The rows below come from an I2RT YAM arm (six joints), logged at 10 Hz.
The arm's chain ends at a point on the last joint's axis. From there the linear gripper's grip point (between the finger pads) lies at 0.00 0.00 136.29 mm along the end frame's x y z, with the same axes.
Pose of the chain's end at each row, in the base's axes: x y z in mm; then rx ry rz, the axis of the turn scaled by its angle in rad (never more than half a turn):
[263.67 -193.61 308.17 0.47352 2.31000 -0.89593]
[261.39 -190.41 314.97 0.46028 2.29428 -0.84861]
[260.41 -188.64 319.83 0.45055 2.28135 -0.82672]
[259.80 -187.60 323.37 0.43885 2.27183 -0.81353]
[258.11 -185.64 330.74 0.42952 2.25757 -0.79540]
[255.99 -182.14 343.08 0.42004 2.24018 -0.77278]
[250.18 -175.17 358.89 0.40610 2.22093 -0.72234]
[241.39 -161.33 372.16 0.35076 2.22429 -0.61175]
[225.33 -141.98 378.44 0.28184 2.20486 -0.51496]
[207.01 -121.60 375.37 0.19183 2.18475 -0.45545]
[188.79 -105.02 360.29 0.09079 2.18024 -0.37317]
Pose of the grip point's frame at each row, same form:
[319.61 -288.89 228.37 0.47352 2.31000 -0.89593]
[322.24 -282.57 235.10 0.46028 2.29428 -0.84861]
[324.15 -279.35 240.55 0.45055 2.28135 -0.82672]
[325.72 -277.30 244.73 0.43885 2.27183 -0.81353]
[326.71 -274.10 253.00 0.42952 2.25757 -0.79540]
[327.75 -269.05 266.45 0.42004 2.24018 -0.77278]
[326.95 -258.26 282.88 0.40610 2.22093 -0.72234]
[326.24 -233.73 293.85 0.35076 2.22429 -0.61175]
[318.85 -203.86 300.98 0.28184 2.20486 -0.51496]
[307.43 -174.55 299.96 0.19183 2.18475 -0.45545]
[294.70 -145.68 284.76 0.09079 2.18024 -0.37317]

